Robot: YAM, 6 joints.
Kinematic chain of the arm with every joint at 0, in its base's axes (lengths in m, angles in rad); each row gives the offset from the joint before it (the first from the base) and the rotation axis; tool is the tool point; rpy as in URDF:
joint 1: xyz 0 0 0.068 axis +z
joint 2: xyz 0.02 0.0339 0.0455 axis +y
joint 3: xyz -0.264 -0.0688 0 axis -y
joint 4: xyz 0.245 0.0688 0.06 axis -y
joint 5: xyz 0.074 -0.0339 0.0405 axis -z
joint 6: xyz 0.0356 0 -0.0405 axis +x
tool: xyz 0 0 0 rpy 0 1.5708 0
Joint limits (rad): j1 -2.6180..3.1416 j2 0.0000..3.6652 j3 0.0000..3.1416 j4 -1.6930..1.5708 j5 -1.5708..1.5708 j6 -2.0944..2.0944
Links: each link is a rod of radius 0.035 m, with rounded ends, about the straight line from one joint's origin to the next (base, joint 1, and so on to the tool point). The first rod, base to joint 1, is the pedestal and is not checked.
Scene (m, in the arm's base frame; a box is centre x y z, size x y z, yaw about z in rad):
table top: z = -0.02
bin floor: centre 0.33 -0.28 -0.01 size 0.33 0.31 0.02 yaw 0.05
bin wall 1: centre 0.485 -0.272 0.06 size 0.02 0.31 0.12 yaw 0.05
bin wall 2: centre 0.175 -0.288 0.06 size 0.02 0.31 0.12 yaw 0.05
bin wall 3: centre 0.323 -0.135 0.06 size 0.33 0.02 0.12 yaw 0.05
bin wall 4: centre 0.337 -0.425 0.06 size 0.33 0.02 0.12 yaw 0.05
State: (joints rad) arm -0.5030 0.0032 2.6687 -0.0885 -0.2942 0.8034
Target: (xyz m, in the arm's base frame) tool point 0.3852 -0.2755 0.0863
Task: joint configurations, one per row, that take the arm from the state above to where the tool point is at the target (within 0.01 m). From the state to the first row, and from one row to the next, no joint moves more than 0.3 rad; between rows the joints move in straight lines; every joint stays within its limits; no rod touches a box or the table.
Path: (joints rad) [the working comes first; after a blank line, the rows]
Joints at the target: -0.6388 2.3196 1.5482 -0.2543 -0.2414 0.8034
Straight joint move there: clear.

1: -0.5200 0.2927 2.5286 -0.1092 -0.2876 0.8034
2: -0.5370 0.5823 2.3886 -0.1299 -0.2810 0.8034
3: -0.5539 0.8718 2.2485 -0.1507 -0.2744 0.8034
4: -0.5709 1.1614 2.1085 -0.1714 -0.2678 0.8034
5: -0.5879 1.4509 1.9684 -0.1921 -0.2612 0.8034
6: -0.6049 1.7405 1.8284 -0.2128 -0.2546 0.8034
7: -0.6219 2.0300 1.6883 -0.2336 -0.2480 0.8034
8: -0.6388 2.3196 1.5482 -0.2543 -0.2414 0.8034

